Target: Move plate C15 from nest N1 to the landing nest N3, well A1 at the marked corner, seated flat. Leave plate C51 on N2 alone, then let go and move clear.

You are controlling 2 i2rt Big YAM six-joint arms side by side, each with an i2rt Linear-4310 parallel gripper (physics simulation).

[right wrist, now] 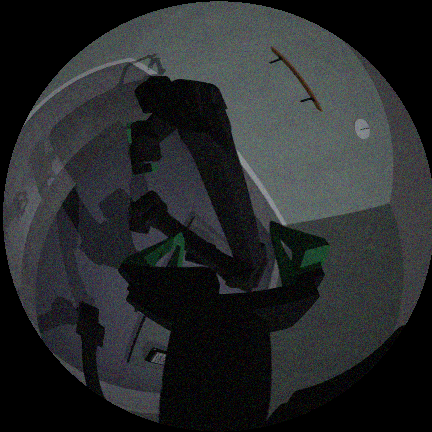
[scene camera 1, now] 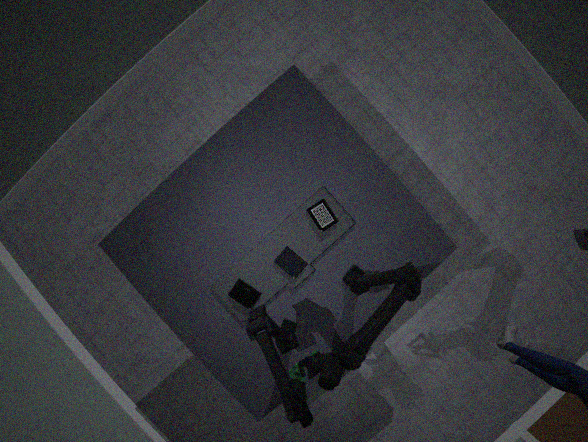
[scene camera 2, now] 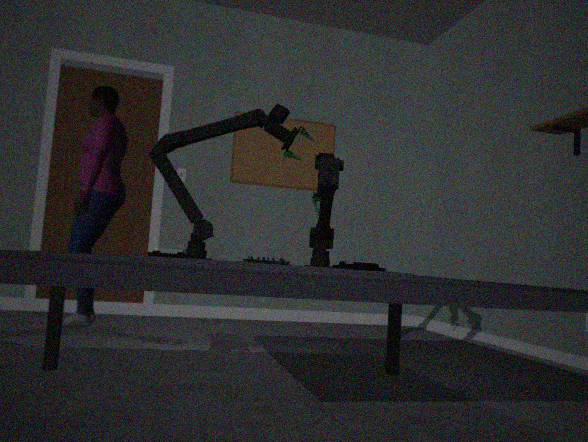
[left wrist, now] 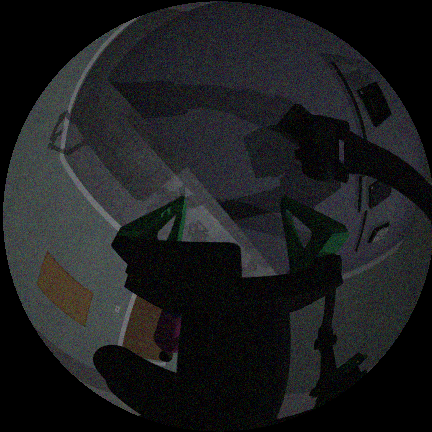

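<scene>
The light is dim and no labels are readable. A pale, patterned plate (scene camera 1: 322, 215) (right wrist: 159, 357) (left wrist: 381, 233) sits in a black surround. A dark grey square (scene camera 1: 291, 261) (left wrist: 379, 193) and a black square (scene camera 1: 245, 293) (left wrist: 375, 103) lie in line with it; I cannot tell which is a nest or plate C15 or C51. My left gripper (left wrist: 233, 199) is open and empty, above the table beside its arm. My right gripper (scene camera 2: 306, 149) is open and empty, high above the table. Both are away from the squares.
A thin board (scene camera 1: 342, 222) lies under the row on the table (scene camera 1: 225, 175). The two arms stand close together at the row's lower side in scene camera 1. A person (scene camera 2: 102, 155) stands by the door (scene camera 2: 137, 200), beyond the table.
</scene>
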